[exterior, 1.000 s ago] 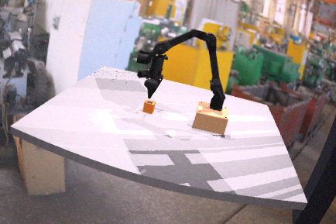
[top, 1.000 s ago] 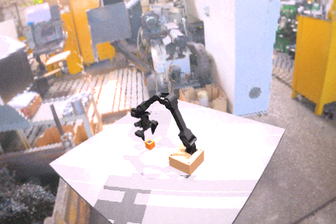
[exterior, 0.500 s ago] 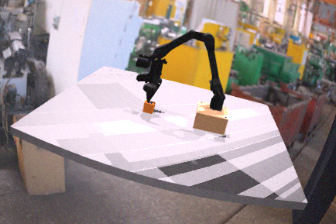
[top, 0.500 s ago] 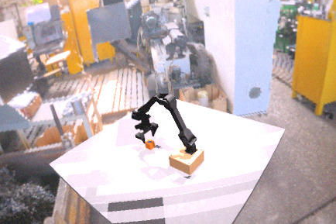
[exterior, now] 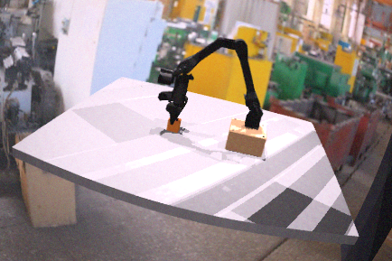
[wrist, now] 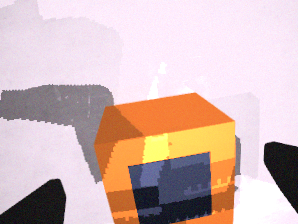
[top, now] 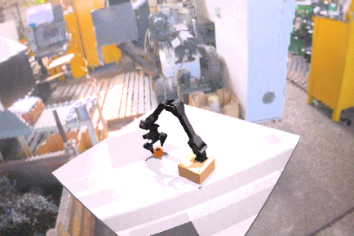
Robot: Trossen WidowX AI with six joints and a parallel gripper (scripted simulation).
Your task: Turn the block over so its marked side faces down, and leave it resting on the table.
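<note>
The orange block is right at my gripper tip.
</note>
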